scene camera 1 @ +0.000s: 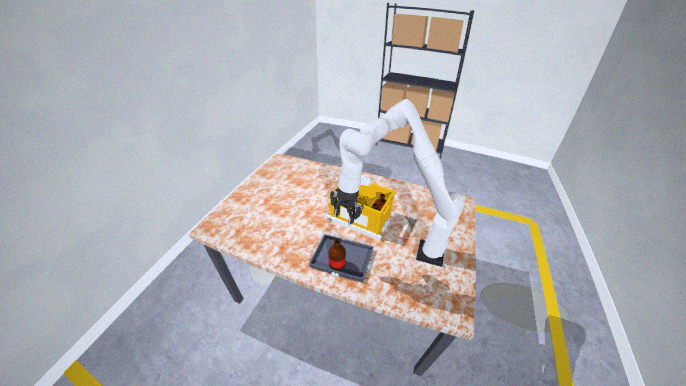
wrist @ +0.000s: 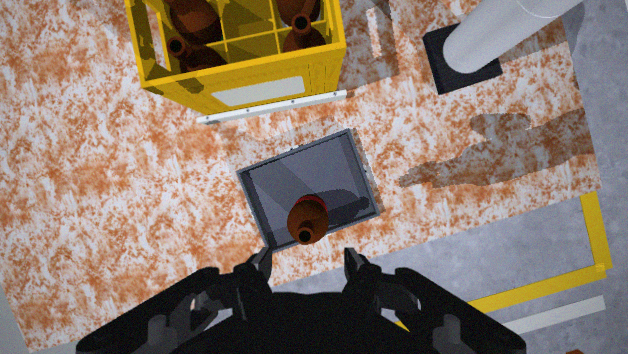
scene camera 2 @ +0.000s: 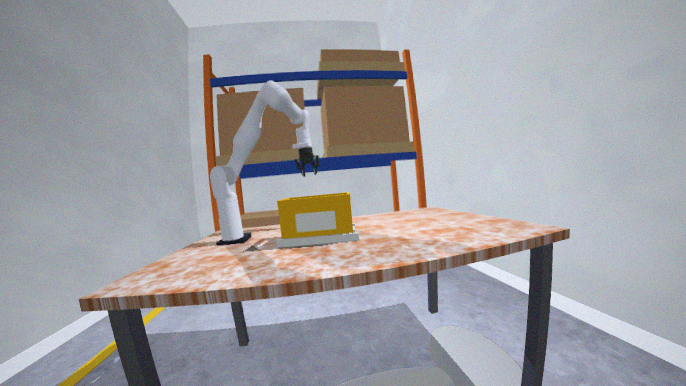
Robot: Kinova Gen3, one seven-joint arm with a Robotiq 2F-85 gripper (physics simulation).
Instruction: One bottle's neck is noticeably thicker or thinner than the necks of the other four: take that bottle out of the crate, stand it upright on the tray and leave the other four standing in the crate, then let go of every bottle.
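Places are measured from the arm's base along level axes (x ahead, y left, z up), in millimetres.
Pixels of known places: gripper, fingertip midpoint: (scene camera 1: 343, 219) (wrist: 308, 259) (scene camera 2: 309, 175); arm's base, origin of the base link: (scene camera 1: 431, 250) (wrist: 465, 50) (scene camera 2: 233, 237).
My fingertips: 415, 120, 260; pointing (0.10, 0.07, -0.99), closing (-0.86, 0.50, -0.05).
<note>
Ahead of a thing's pixels: the offset from my fingertips to its middle, as dx, dy, dz. "spot": to the spot under its first point. Level surfaces: height alone.
One brown bottle {+22, +15, -194} (scene camera 1: 337, 255) (wrist: 307, 220) with a red label stands upright on the dark grey tray {spot: -60, -66, -271} (scene camera 1: 357, 252) (wrist: 300, 165). Other brown bottles stand in the yellow crate {-49, -309, -189} (scene camera 1: 375, 222) (scene camera 2: 345, 220) (wrist: 320, 70). In the wrist view one bottle {+47, -300, -191} (wrist: 205, 57) is at the near left and another bottle {-115, -238, -191} (wrist: 303, 40) at the near right, with two bodies behind them, their necks cut off by the frame. I cannot compare the neck widths reliably. My gripper (scene camera 1: 345, 218) (scene camera 2: 310, 174) (wrist: 308, 259) is open and empty, raised above crate height, clear of the tray bottle.
The crate stands behind the tray on the marbled table {dz -277} (scene camera 1: 250, 200) (scene camera 2: 425, 235), with a pale strip {spot: -24, -208, -247} (wrist: 275, 107) along its foot. The arm's black base (scene camera 1: 422, 256) (scene camera 2: 225, 242) (wrist: 434, 65) is beside them. Shelves with cardboard boxes stand beyond the table.
</note>
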